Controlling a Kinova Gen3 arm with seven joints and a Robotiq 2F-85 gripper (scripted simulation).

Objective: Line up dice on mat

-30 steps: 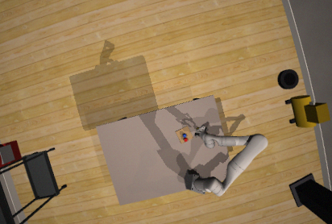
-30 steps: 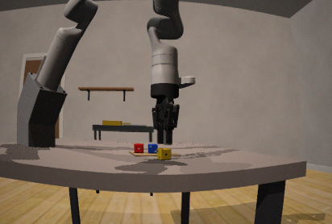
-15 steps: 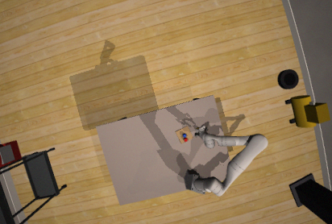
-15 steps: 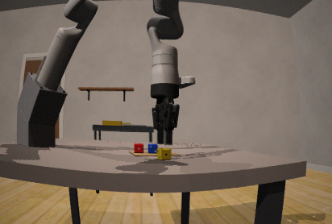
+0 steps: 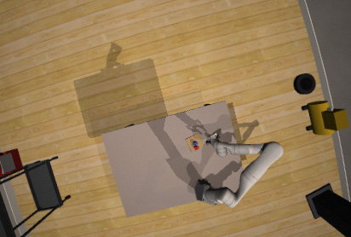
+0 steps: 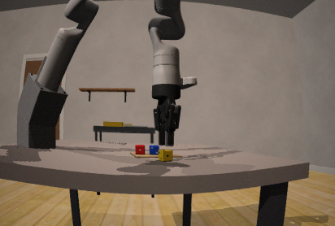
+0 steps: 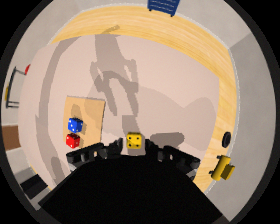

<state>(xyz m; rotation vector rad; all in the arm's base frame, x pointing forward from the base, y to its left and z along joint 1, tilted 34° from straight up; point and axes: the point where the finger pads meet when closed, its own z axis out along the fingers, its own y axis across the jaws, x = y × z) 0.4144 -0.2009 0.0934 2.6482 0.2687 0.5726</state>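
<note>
My hand is 40 mm above the yellow die. Round my hand: red die 40 mm behind, 160 mm to the left, 40 mm below; then tan mat 10 mm ahead, 150 mm to the left, 60 mm below; then blue die 150 mm to the left, 40 mm below.
</note>
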